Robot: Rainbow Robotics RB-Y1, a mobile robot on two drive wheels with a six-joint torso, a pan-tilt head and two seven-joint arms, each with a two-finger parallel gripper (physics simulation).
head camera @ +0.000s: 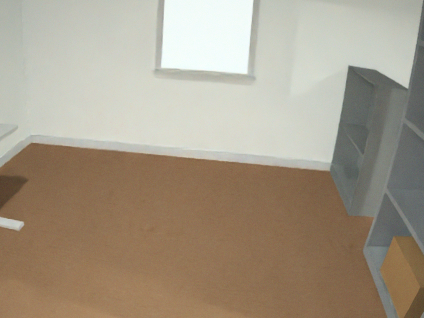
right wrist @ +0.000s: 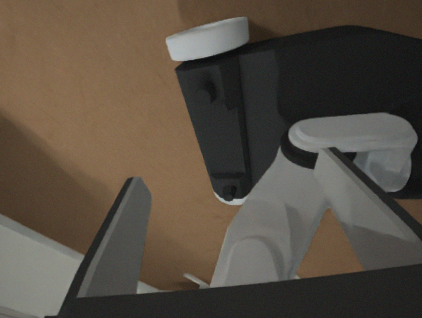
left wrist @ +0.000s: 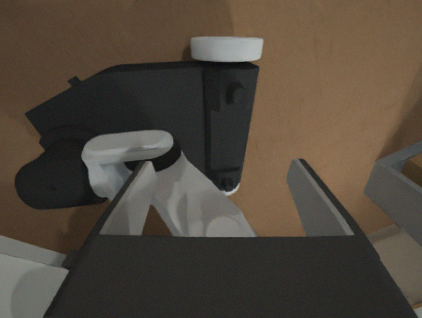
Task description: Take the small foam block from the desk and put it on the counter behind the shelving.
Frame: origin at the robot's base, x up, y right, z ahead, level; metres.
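Where they show: left gripper, fingertip midpoint: [left wrist: 220,169]; right gripper, fingertip midpoint: [right wrist: 228,174].
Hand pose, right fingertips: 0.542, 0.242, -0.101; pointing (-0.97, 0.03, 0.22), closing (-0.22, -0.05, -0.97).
Observation:
After its pixels a point has its place, as x, y, z.
The foam block does not show in these views. A pale slab edge [head camera: 6,130] {0.721, -2.055, 0.874} shows at the left of the head view; I cannot tell whether it belongs to the desk or the counter. Tall grey shelving [head camera: 387,220] {0.289, 0.126, 2.040} stands at the right edge of the head view. My left gripper [left wrist: 220,169] {0.541, -0.219, -0.114} is open and empty, its fingers wide apart above the robot's own base. My right gripper [right wrist: 228,174] {0.543, 0.242, -0.101} is also open and empty, above the other side of the base.
A low grey shelf unit [head camera: 382,150] {0.582, -0.042, 2.515} stands by the far wall, right. A brown box [head camera: 400,275] {0.244, 0.280, 1.564} sits on the tall shelving's bottom board. A white bar [head camera: 10,223] lies low at the left. Grey framework [left wrist: 395,195] {0.212, 0.586, 1.289} shows right in the left wrist view, a white panel [right wrist: 35,260] {0.273, -1.558, 2.687} lower left in the right wrist view.

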